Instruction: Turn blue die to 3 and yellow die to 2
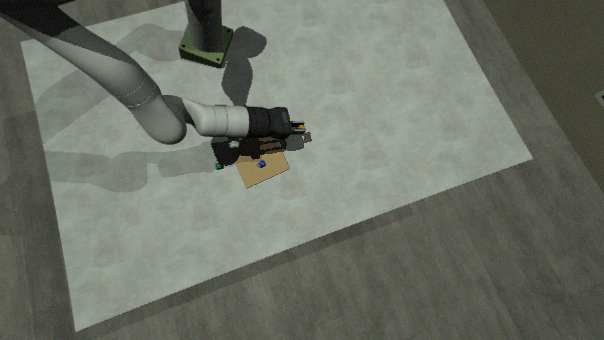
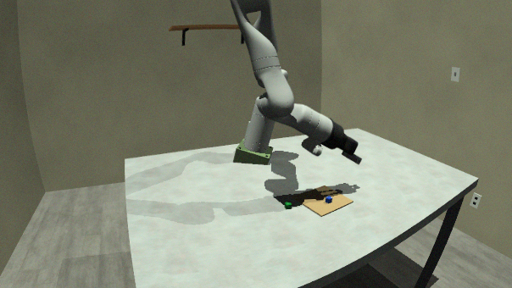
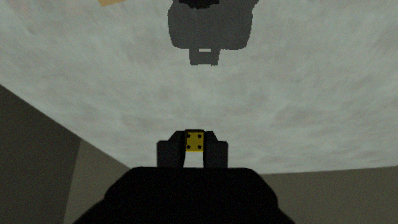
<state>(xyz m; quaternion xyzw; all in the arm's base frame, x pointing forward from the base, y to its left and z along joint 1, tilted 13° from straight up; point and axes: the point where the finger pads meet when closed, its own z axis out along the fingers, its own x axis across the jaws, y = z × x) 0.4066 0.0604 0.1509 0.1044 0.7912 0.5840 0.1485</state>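
My hand is 1 cm past the tan mat, 13 cm to the left of it and 11 cm above it. Also, from my hand: yellow die: 1 cm to the left, 1 cm below; then blue die: 1 cm ahead, 13 cm to the right, 10 cm below; then green die: 5 cm behind, 24 cm to the right, 10 cm below.
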